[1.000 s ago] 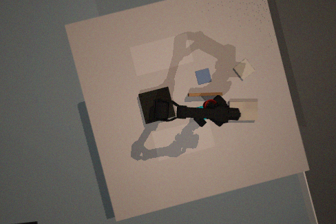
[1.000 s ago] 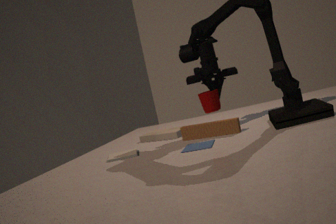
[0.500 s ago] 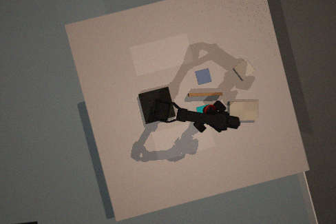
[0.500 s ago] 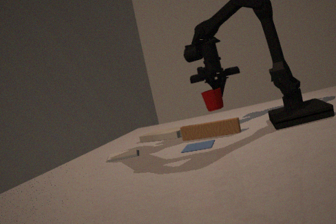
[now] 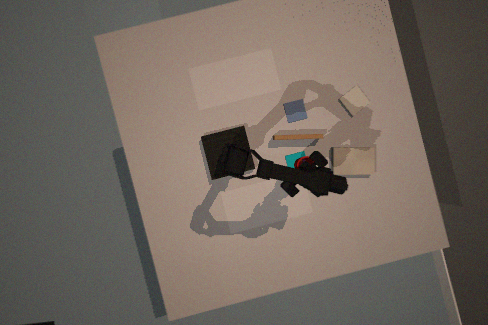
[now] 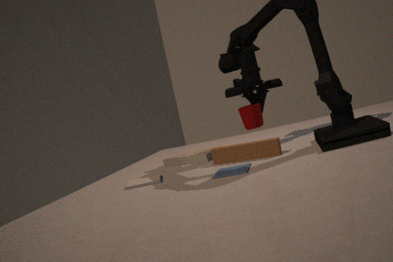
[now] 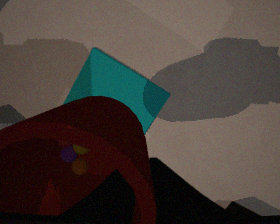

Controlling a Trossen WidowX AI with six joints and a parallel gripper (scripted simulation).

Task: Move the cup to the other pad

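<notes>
Right now the teal pad is 12 cm below my gripper tip, 2 cm to the left of it and 2 cm ahead of it. From my gripper tip the other things lie so: red cup: 2 cm to the left, 2 cm ahead; blue pad: 25 cm to the left, 12 cm below, 4 cm ahead; long wooden block: 13 cm to the left, 10 cm below, 3 cm ahead.
</notes>
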